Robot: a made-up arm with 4 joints. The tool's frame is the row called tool.
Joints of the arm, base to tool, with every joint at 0 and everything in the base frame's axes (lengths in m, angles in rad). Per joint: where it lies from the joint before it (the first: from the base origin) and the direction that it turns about. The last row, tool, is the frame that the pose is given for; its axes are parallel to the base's.
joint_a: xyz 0 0 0.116 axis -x
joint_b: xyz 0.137 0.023 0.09 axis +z
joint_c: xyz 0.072 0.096 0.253 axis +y
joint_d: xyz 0 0.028 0.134 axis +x
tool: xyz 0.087 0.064 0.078
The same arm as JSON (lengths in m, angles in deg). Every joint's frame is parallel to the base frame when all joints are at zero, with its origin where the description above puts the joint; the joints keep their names.
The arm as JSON. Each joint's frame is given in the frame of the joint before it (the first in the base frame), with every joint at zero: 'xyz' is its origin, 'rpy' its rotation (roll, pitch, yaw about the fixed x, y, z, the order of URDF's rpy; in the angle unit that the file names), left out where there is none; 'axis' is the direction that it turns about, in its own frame. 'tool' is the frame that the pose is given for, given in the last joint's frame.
{"units": {"length": "m", "angle": "deg"}, "joints": [
  {"name": "joint_a", "type": "revolute", "origin": {"xyz": [0.0, 0.0, 0.116]}, "axis": "-x"},
  {"name": "joint_b", "type": "revolute", "origin": {"xyz": [0.137, 0.023, 0.09]}, "axis": "+z"},
  {"name": "joint_c", "type": "revolute", "origin": {"xyz": [0.072, 0.096, 0.253]}, "axis": "+y"},
  {"name": "joint_d", "type": "revolute", "origin": {"xyz": [0.0, 0.028, 0.134]}, "axis": "+x"}
], "tool": {"origin": {"xyz": [0.087, 0.064, 0.078]}}}

